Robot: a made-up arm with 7 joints.
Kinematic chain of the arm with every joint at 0, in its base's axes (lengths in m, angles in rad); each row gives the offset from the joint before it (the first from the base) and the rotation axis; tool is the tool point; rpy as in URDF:
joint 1: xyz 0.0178 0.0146 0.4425 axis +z
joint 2: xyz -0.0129 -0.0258 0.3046 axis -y
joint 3: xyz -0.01 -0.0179 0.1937 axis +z
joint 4: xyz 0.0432 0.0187 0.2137 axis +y
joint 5: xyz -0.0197 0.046 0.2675 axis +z
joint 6: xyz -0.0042 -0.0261 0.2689 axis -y
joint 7: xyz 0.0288 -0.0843 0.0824 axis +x
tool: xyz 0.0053 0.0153 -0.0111 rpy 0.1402 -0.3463 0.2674
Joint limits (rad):
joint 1: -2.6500..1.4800
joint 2: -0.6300..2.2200
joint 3: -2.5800..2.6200
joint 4: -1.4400..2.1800
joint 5: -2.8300..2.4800
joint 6: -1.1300..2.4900
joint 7: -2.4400..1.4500
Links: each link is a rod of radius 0.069 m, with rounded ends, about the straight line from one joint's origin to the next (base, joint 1, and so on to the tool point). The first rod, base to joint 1, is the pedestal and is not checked.
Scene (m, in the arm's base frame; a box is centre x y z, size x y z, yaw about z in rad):
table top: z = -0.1
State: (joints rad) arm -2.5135 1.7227 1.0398 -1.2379 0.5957 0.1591 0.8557
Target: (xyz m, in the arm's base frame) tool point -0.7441 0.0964 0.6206
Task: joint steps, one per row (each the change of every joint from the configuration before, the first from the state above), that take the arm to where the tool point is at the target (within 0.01 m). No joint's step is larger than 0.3 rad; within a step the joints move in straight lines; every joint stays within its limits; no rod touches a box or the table.
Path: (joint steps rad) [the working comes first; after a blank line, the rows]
Joints at the target: -1.0511 1.6703 1.3915 -1.4400 0.1456 0.7275 0.8477
Straight joint move there: clear.

1: 0.2925 -0.0105 0.0703 -0.0404 -0.0900 0.1137 -0.0016
2: 0.2924 -0.0105 0.0704 -0.0404 -0.0900 0.1137 -0.0016
3: 0.2925 -0.0105 0.0703 -0.0405 -0.0900 0.1136 -0.0016
4: 0.2925 -0.0105 0.0703 -0.0404 -0.0901 0.1137 -0.0016
5: 0.2925 -0.0104 0.0704 -0.0404 -0.0900 0.1137 -0.0016

